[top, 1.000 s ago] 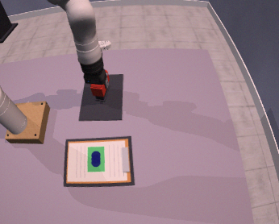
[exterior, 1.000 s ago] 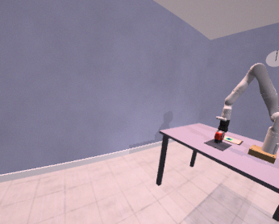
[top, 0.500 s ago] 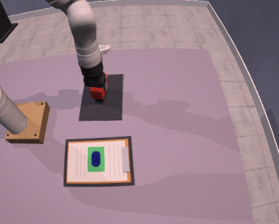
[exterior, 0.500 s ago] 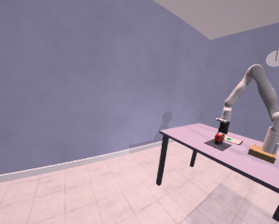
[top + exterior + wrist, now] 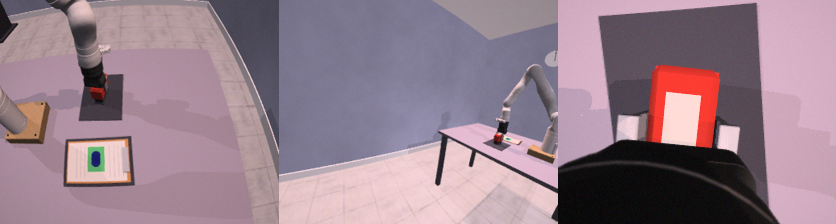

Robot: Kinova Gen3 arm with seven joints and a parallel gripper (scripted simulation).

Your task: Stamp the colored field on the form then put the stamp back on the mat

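The stamp is 2 cm below my hand. From my hand the other things lie so: mat 7 cm below; then clipboard 27 cm to the right, 7 cm below, 6 cm ahead.
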